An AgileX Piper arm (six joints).
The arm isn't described. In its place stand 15 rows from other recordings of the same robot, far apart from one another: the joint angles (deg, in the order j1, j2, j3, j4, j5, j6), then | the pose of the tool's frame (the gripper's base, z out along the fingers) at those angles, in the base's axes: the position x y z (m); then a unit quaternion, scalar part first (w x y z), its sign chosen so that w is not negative.
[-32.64, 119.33, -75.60, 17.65, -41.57, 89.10] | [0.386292 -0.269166 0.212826 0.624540 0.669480 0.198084 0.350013]
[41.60, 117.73, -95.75, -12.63, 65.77, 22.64] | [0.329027 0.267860 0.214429 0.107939 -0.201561 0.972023 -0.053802]
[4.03, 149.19, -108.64, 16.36, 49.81, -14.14] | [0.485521 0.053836 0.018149 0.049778 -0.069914 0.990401 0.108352]
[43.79, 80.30, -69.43, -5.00, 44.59, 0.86] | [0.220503 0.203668 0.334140 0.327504 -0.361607 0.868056 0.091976]
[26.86, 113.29, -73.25, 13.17, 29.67, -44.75] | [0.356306 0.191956 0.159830 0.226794 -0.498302 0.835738 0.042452]
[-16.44, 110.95, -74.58, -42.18, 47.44, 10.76] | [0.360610 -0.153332 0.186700 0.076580 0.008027 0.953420 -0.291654]
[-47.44, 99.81, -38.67, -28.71, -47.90, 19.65] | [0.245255 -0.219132 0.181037 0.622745 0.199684 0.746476 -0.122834]
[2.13, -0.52, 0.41, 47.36, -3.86, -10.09] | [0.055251 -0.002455 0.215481 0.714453 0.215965 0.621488 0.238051]
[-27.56, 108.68, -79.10, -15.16, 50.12, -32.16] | [0.336600 -0.196271 0.208265 0.058858 -0.109724 0.978828 -0.162454]
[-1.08, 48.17, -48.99, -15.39, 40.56, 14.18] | [0.161901 -0.018758 0.356711 0.470737 0.067265 0.876829 -0.071081]
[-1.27, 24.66, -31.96, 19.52, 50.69, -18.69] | [0.070746 0.021964 0.298241 0.451056 -0.095224 0.883027 0.087994]
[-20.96, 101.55, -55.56, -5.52, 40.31, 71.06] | [0.289328 -0.116895 0.154311 0.082937 0.692769 0.716373 0.001403]
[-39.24, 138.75, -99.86, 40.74, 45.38, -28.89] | [0.401501 -0.273344 0.082203 0.223558 0.303554 0.909688 0.174195]
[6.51, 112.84, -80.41, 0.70, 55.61, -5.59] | [0.386298 0.045005 0.181931 0.060624 -0.102080 0.992911 0.005728]
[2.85, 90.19, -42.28, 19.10, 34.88, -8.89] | [0.258190 0.029903 0.163794 0.110433 0.024305 0.988219 0.103134]
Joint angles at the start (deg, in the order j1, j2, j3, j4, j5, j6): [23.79 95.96 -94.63 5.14 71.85 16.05]
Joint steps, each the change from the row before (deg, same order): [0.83 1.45 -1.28 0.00 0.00 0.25]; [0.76 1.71 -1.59 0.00 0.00 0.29]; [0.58 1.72 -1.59 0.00 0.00 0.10]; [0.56 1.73 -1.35 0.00 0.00 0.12]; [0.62 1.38 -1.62 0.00 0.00 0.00]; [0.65 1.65 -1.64 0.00 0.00 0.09]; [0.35 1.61 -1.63 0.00 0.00 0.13]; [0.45 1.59 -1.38 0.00 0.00 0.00]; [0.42 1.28 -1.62 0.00 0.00 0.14]
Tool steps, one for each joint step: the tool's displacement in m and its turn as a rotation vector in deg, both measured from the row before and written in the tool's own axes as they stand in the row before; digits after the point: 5 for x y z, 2 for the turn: [-0.00355 0.00610 0.00537 -0.22 0.32 -0.50]; [-0.00465 0.00607 0.00606 -0.21 0.26 -0.40]; [-0.00486 0.00503 0.00625 -0.15 0.23 -0.43]; [-0.00418 0.00464 0.00752 -0.06 0.47 -0.37]; [-0.00410 0.00545 0.00388 -0.27 -0.11 -0.60]; [-0.00423 0.00561 0.00605 -0.20 0.13 -0.51]; [-0.00470 0.00365 0.00580 -0.12 0.05 -0.20]; [-0.00368 0.00402 0.00692 -0.08 0.28 -0.40]; [-0.00390 0.00422 0.00352 -0.24 -0.24 -0.28]
